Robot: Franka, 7 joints.
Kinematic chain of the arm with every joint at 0, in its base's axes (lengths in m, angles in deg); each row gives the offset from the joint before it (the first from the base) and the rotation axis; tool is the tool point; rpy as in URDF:
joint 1: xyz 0 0 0.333 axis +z
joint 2: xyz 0 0 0 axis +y
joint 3: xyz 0 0 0.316 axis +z
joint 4: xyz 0.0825 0 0 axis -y
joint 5: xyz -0.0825 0 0.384 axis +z
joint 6: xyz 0 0 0 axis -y
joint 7: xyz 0.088 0 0 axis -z
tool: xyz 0 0 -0.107 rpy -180 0 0
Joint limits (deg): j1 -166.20..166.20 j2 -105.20..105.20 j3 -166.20..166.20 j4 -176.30..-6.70 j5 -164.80..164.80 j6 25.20..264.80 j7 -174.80..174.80
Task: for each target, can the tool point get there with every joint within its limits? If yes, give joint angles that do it. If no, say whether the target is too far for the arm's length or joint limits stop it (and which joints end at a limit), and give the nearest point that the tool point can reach.
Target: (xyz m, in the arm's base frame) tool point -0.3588 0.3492 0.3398
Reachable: yes | joints 37.27 10.67 101.22 -142.20 25.61 163.90 -86.86
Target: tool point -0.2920 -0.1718 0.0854
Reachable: yes | joints -71.13 -83.80 -126.48 -148.21 14.00 131.41 -41.10
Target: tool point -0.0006 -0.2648 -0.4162
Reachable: no: joint limits stop it (at a limit: joint 2) | nearest point -0.0006 -0.2666 -0.3605 | short by 0.056 m
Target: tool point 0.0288 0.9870 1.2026
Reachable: no: too far | nearest point 0.0188 0.6435 0.9000 | short by 0.458 m
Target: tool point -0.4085 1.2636 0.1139
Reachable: no: too far | nearest point -0.2604 0.8054 0.1933 | short by 0.488 m
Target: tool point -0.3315 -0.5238 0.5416
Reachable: yes | joints -65.20 16.83 -72.22 -108.27 -59.02 189.92 -65.99
